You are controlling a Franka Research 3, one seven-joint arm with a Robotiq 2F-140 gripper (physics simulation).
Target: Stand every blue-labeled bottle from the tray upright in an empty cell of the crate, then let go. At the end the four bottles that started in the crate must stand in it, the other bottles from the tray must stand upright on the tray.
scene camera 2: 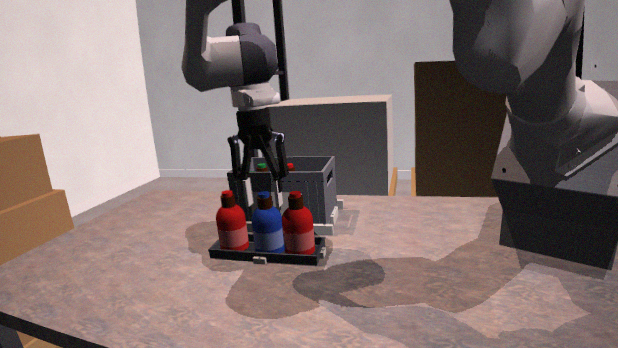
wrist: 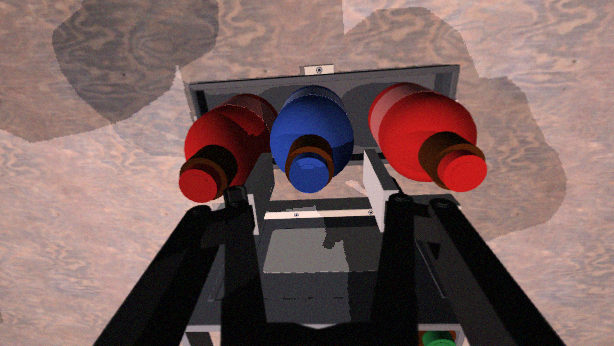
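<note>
A blue-labeled bottle (scene camera 2: 268,225) (wrist: 312,120) stands upright on the tray (scene camera 2: 235,257) (wrist: 360,120) between two upright red bottles: one (scene camera 2: 232,220) (wrist: 425,130) on its left in the scene view, the other (scene camera 2: 298,222) (wrist: 225,127) close on its right. My gripper (scene camera 2: 261,200) (wrist: 317,167) is partly open and empty, pointing down on the crate side of the blue bottle, its fingers spread to either side of the blue cap in the wrist view. The grey crate (scene camera 2: 329,200) (wrist: 305,300) is behind the tray; a green cap (scene camera 2: 261,166) (wrist: 438,339) and a red cap (scene camera 2: 290,166) show in it. Most of its cells are hidden.
The crate's wall rises close behind the gripper, with a pale strip (wrist: 320,214) along its base. Small pale blocks (scene camera 2: 260,260) (wrist: 319,70) sit at the tray's edge. Brown boxes (scene camera 2: 30,200) are at the left, and a large grey box (scene camera 2: 345,145) is behind the crate.
</note>
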